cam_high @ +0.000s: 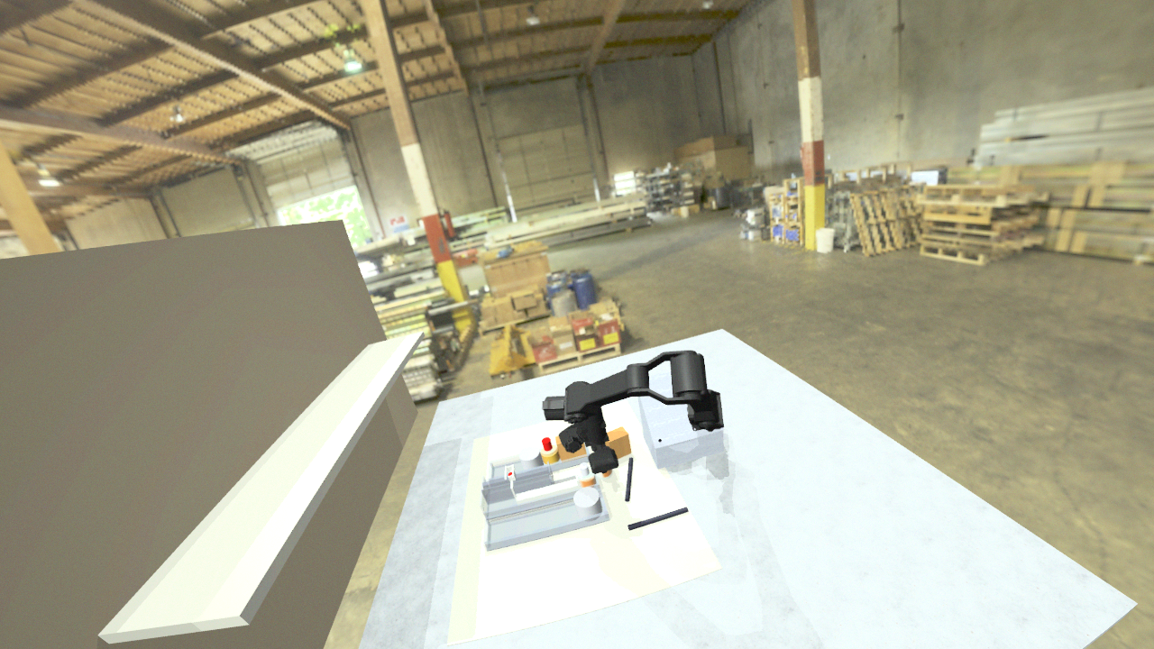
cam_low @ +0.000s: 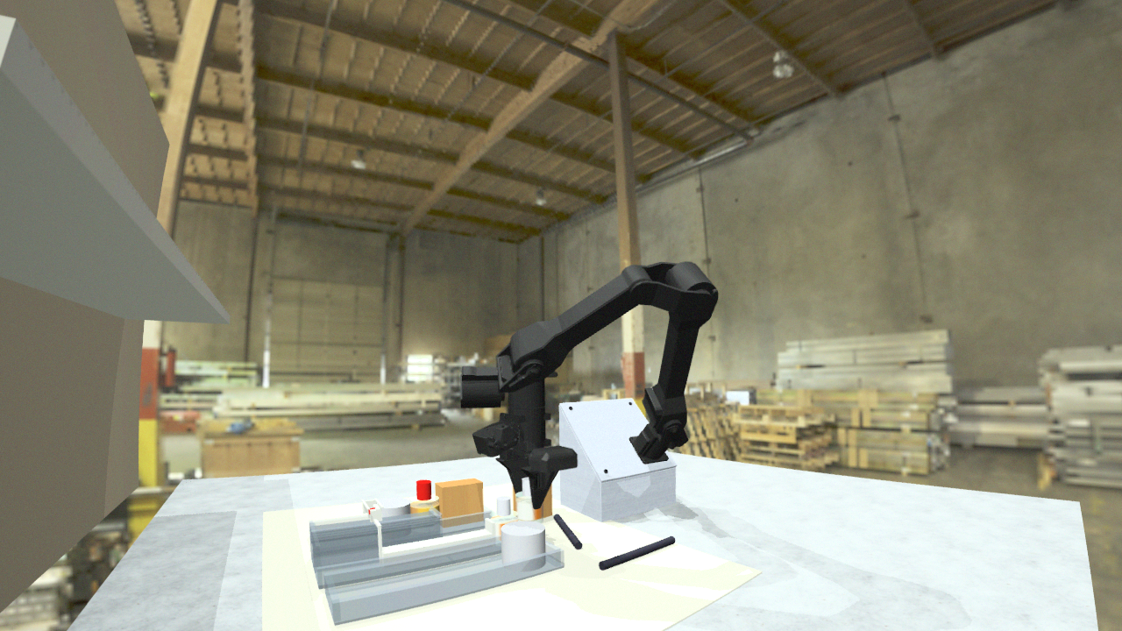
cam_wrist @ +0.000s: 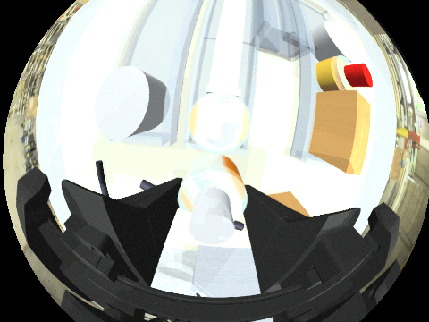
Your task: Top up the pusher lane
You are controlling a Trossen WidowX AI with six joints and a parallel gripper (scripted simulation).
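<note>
Right now the brown box is 12 cm to the right of my gripper tip, 7 cm ahead of it and 2 cm below it. Round my gripper tip: white pusher plate: 16 cm ahead, 2 cm to the right, 1 cm below; then grey lane rack: 20 cm ahead, 4 cm below, 1 cm to the right.
</note>
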